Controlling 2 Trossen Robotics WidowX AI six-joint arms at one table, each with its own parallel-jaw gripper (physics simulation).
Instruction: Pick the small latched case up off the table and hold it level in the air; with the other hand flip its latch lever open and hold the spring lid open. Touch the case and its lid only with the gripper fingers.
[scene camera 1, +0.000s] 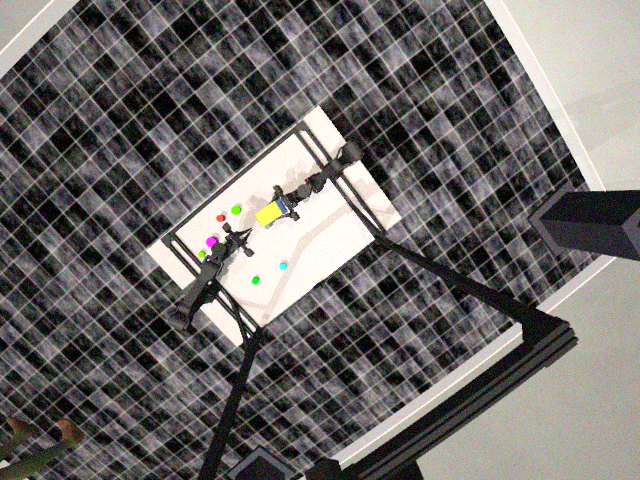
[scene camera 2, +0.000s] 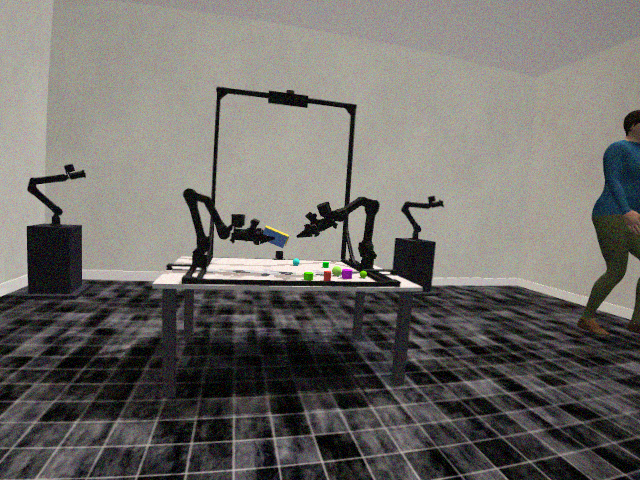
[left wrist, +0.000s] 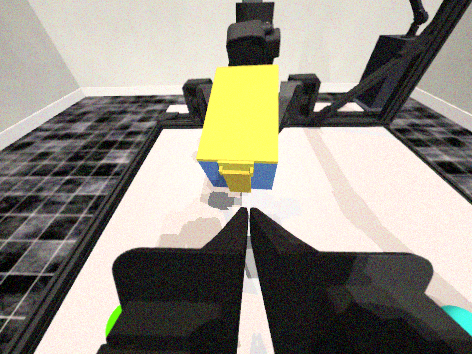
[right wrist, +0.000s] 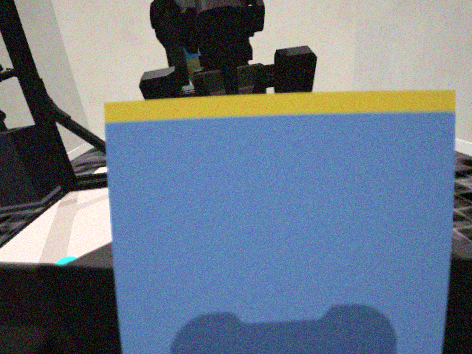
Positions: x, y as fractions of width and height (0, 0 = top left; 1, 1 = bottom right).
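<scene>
A small case (right wrist: 0.68, 0.61) is visible, also at (left wrist: 0.51, 0.38). My left gripper (left wrist: 0.52, 0.60) and my right gripper (left wrist: 0.52, 0.37) are visible as well.
</scene>
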